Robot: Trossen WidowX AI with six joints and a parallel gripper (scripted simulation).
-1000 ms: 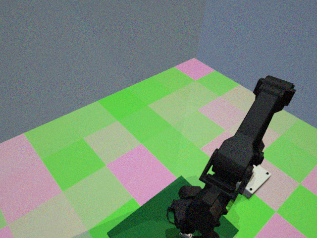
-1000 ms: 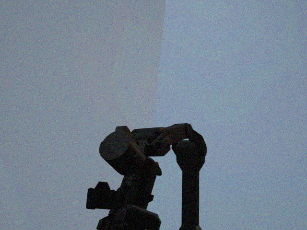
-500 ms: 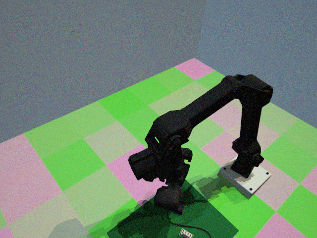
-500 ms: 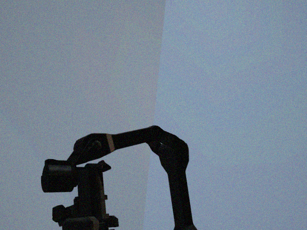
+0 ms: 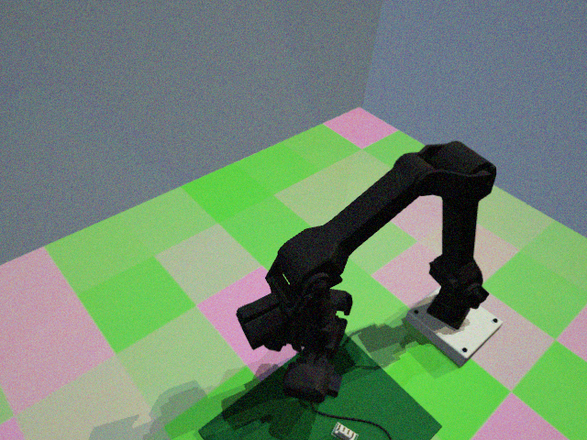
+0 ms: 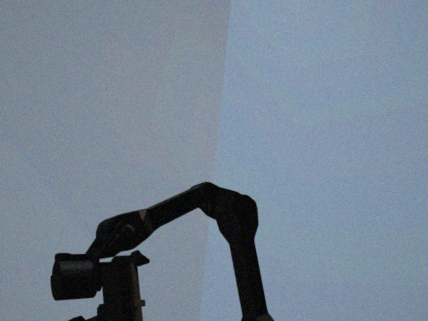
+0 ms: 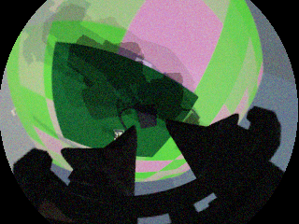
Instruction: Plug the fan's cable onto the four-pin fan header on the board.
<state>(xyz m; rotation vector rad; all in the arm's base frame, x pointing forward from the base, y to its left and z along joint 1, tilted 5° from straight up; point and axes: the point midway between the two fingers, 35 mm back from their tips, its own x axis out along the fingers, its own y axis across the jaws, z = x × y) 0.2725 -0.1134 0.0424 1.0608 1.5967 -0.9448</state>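
Right now the black plug is 30 mm below my gripper tip and 10 mm to the left of it. Also, from my gripper tip: black fan 210 mm to the left, 110 mm ahead, 10 mm above; then header 70 mm to the left, 50 mm below, 50 mm ahead; then dark green board 60 mm below, 60 mm ahead, 40 mm to the left.
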